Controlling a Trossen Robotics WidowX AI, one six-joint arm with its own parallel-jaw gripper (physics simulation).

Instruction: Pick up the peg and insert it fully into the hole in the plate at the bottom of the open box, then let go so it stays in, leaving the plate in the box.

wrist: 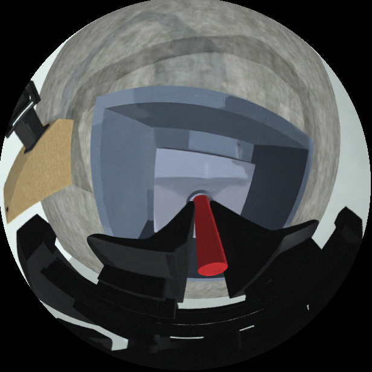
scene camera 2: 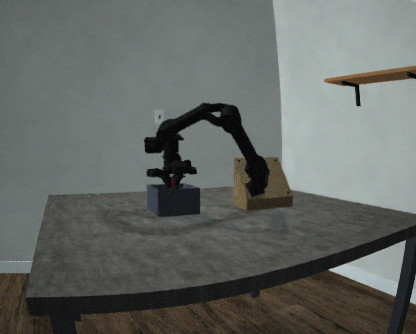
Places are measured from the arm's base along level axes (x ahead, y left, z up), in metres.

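Where they show: arm's base, origin of its link: [scene camera 2: 255, 188].
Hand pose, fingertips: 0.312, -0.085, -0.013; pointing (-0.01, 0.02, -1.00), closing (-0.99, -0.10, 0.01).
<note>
Each offset is from my fingertips to the top centre of the thing, as dx, dy, dz. Level surfaces: height alone.
The red peg {+0.000, -0.001, +0.059} [scene camera 2: 173, 182] [wrist: 209, 240] is between the fingers of my gripper [scene camera 2: 172, 186] [wrist: 201, 205], which is shut on it. The fingertips reach down into the open blue-grey box {+0.001, -0.003, +0.031} [scene camera 2: 179, 204] [wrist: 122, 165]. The light grey plate [wrist: 170, 166] lies at the bottom of the box. In the wrist view the peg's far end is at the hole [wrist: 201, 193], whose rim shows behind it. How deep the tip sits is hidden by the fingers and the peg. In the scene view the box walls hide the plate.
The box stands on the grey table {dz -0.066} [scene camera 2: 150, 260] [wrist: 190, 65]. The arm's base is on a tan wooden block [scene camera 2: 242, 187] [wrist: 47, 160] to the right of the box in the scene view. A wooden shelf [scene camera 2: 375, 77] is on the right wall.
</note>
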